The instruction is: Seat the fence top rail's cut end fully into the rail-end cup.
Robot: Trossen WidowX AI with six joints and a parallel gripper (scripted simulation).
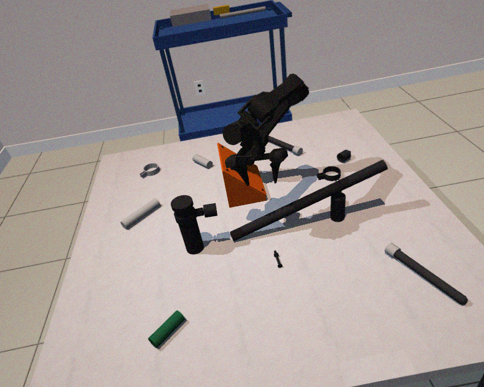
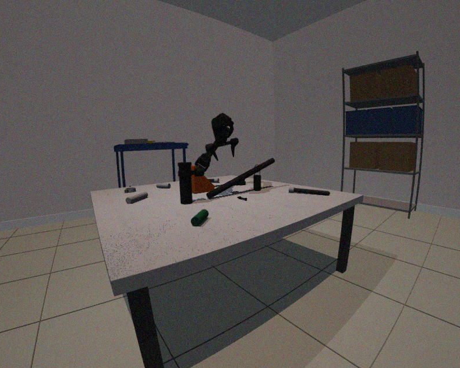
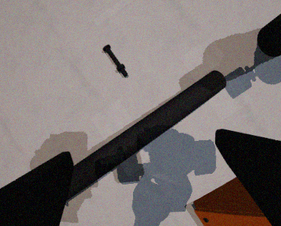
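Now: the bolt 140 mm ahead of my gripper tip, 20 mm to the left of it and 200 mm below it. The rest, counted from my gripper tip: short post (30 mm behind, 250 mm to the left, 110 mm below); green cylinder (330 mm ahead, 320 mm to the right, 190 mm below); white cylinder (190 mm behind, 470 mm to the right, 190 mm below).
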